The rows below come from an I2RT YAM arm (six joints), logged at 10 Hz.
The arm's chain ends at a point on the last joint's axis. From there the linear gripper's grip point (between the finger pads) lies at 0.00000 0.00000 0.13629 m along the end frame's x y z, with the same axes.
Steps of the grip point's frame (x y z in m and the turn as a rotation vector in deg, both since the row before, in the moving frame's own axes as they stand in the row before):
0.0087 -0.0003 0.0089 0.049 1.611 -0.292
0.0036 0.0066 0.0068 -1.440 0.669 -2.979
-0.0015 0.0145 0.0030 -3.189 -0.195 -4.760
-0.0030 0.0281 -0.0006 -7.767 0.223 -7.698
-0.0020 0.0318 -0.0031 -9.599 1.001 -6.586
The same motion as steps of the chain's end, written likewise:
0.0049 -0.0002 0.0090 0.049 1.611 -0.292
0.0019 0.0032 0.0069 -1.440 0.669 -2.979
-0.0014 0.0069 0.0032 -3.189 -0.195 -4.760
-0.0048 0.0098 0.0006 -7.767 0.223 -7.698
-0.0057 0.0093 -0.0012 -9.599 1.001 -6.586

